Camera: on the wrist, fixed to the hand. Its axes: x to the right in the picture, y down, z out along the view.
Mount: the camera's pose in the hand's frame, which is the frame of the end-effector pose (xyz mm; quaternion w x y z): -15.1 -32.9 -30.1 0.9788 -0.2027 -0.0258 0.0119
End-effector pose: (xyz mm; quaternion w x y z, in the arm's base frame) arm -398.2 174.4 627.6 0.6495 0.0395 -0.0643 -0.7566
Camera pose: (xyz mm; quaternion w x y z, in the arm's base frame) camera -423.7 192.8 592.6 0.6511 -0.1133 0.0732 -0.7469
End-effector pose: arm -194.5 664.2 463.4 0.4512 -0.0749 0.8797 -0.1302
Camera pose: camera -209.7 641.4 501.7 0.4507 -0.1577 0.8767 0.0582
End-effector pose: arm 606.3 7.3 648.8 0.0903 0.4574 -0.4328 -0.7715
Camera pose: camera 646.9 17.8 627.4 0.1791 0.4044 -0.2750 -0.8537
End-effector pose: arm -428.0 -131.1 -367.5 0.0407 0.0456 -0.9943 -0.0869
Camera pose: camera -407.6 -167.0 -344.9 0.0245 0.0223 -0.9573 -0.2873
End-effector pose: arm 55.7 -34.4 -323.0 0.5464 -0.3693 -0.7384 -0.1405
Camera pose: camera 55.8 -81.3 -319.4 0.4426 -0.4847 -0.7040 -0.2712
